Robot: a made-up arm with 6 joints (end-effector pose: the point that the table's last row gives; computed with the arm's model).
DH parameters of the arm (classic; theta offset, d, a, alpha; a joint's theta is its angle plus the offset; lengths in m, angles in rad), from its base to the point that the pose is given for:
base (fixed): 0 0.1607 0 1.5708
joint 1: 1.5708 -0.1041 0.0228 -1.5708
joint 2: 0 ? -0.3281 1.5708
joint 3: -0.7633 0 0.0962 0
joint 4: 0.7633 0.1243 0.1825 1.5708
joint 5: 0 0.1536 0.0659 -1.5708
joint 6: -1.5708 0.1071 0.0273 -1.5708
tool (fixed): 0 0.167 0 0
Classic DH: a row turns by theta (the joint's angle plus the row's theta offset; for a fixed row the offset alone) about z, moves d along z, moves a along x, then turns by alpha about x.
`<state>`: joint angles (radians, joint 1 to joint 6).
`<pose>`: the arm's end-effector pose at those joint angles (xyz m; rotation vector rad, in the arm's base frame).
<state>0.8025 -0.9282 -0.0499 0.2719 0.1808 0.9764</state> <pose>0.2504 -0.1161 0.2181 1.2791 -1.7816 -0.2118</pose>
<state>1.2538 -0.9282 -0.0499 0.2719 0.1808 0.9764</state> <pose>0.2003 -0.1161 0.3216 1.4051 -2.1568 0.0866</pose>
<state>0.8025 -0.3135 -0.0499 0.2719 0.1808 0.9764</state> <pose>0.1376 -0.1698 0.3271 0.5789 -1.9605 -0.0681</pose>
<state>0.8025 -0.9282 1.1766 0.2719 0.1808 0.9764</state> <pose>0.0794 0.0813 -0.1714 -1.1135 2.6444 0.8241</pose>
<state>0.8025 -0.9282 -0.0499 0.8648 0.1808 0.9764</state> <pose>0.1595 -0.0492 0.0521 1.3075 -2.3379 -0.5188</pose>
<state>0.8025 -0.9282 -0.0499 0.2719 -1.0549 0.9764</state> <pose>0.0969 0.0118 0.3594 -0.1655 -1.8919 -0.2033</pose>
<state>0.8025 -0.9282 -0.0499 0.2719 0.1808 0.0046</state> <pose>0.3141 -0.1871 0.3441 1.0936 -0.9371 0.3646</pose>
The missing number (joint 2, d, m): -0.191
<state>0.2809 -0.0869 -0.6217 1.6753 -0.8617 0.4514</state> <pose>-0.0216 0.0845 0.1608 -0.8039 -1.6411 -0.4684</pose>
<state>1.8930 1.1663 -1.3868 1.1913 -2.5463 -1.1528</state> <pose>-0.0841 -0.1551 0.7782 0.2959 -0.4710 2.6104</pose>
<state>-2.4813 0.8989 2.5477 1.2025 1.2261 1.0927</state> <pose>-0.1411 -0.4631 0.0795 2.4810 -1.6429 -0.3946</pose>
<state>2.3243 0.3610 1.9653 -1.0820 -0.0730 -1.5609</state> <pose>-0.2309 -0.0738 0.1179 0.0307 -1.6313 -0.4605</pose>
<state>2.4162 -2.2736 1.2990 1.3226 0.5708 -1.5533</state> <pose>0.1702 0.4284 0.0271 -1.5482 1.6337 -1.4435</pose>
